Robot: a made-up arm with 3 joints. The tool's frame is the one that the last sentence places.
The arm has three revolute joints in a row. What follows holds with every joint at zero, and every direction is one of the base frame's. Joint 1 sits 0.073 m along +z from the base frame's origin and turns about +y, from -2.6 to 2.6 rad. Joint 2 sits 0.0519 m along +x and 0.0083 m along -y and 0.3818 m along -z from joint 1 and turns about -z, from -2.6 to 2.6 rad. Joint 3 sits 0.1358 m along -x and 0.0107 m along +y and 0.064 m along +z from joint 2 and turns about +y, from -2.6 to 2.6 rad. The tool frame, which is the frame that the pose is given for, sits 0.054 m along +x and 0.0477 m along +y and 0.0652 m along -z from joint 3; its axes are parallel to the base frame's.
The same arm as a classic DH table. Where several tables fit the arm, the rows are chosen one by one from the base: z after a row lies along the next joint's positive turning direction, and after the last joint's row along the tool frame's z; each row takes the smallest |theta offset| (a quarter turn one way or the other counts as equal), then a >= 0, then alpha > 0; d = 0 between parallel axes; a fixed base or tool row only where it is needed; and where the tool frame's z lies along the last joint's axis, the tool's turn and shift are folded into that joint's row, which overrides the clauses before.
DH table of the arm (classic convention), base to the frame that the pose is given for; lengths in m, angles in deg. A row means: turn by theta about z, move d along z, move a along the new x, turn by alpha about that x. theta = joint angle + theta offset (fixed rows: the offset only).
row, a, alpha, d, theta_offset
base (fixed), 0, -90, 0.073, 0
joint 1, 0.0519, -90, -0.0083, 0
joint 2, -0.1358, 90, 0.3178, 0
joint 3, 0.054, 90, 0.0584, 0
tool (fixed), 0, 0, -0.0652, 0
Joint limits (deg, base to tool): -148.97..148.97 -148.97..148.97 -148.97..148.97

